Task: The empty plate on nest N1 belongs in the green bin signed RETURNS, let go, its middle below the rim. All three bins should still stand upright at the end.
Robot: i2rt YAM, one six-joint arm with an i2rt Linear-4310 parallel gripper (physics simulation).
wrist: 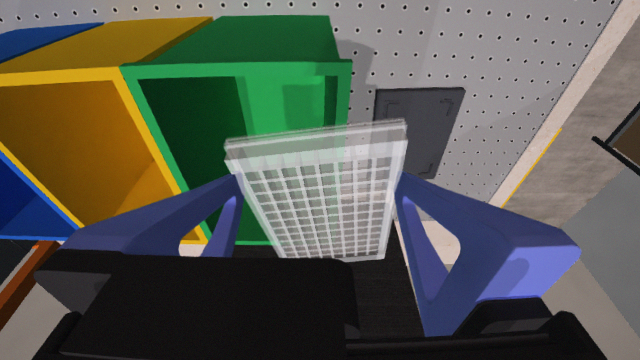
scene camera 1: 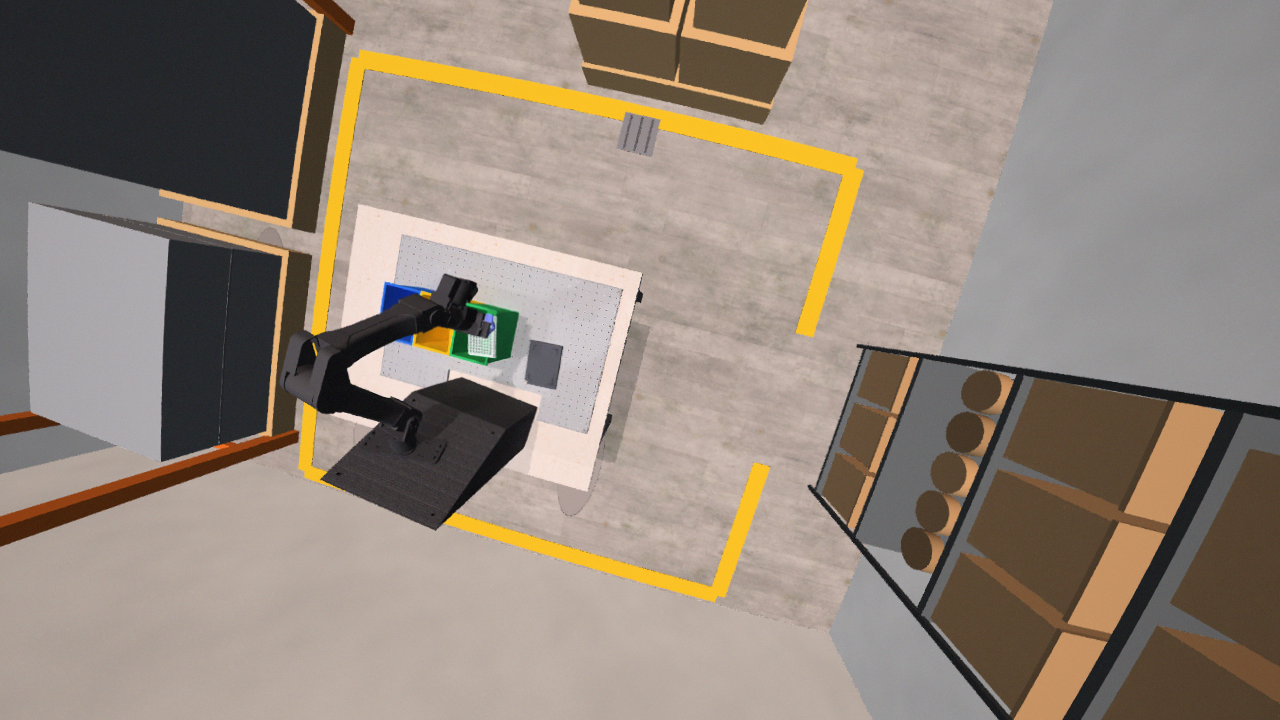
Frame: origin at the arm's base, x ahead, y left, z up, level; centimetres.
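Seen in the pictures: gripper, fingertip midpoint: (wrist: 319, 180) (scene camera 1: 481, 324); arm's base, origin of the base link: (scene camera 1: 404, 446).
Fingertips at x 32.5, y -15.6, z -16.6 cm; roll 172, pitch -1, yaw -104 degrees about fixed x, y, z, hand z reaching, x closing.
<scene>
Offsets run from my fingertips to a thing's top centre. Level surfaces: height alone.
The empty clear plate @(dx -3.5, dy +0.4, dz +0.8 cm) (scene camera 1: 481, 344) (wrist: 325, 200), with a grid of wells, is gripped by its two long sides. My gripper (scene camera 1: 485, 328) (wrist: 319, 180) is shut on it, one blue finger at each side. In the scene view the plate overlaps the opening of the green bin @(dx -2.9, dy +5.6, dz -4.3 cm) (scene camera 1: 506, 334) (wrist: 240, 69). In the wrist view it is in front of the bin's right wall and hides part of the rim; its exact height is hard to tell. The yellow bin @(dx +0.5, dy +18.2, dz -4.3 cm) (scene camera 1: 433, 340) (wrist: 65, 125) and blue bin @(dx +3.9, dy +30.8, dz -4.3 cm) (scene camera 1: 394, 299) (wrist: 35, 215) stand upright beside the green one. No sign is readable.
A dark flat nest @(dx -15.3, dy -10.8, dz -20.8 cm) (scene camera 1: 543, 363) (wrist: 425, 117) with corner marks lies right of the green bin on the perforated board @(dz -22.2 cm) (scene camera 1: 572, 313) (wrist: 480, 60). The black arm base (scene camera 1: 402, 479) stands at the table's near side. The arm reaches over the blue and yellow bins.
</scene>
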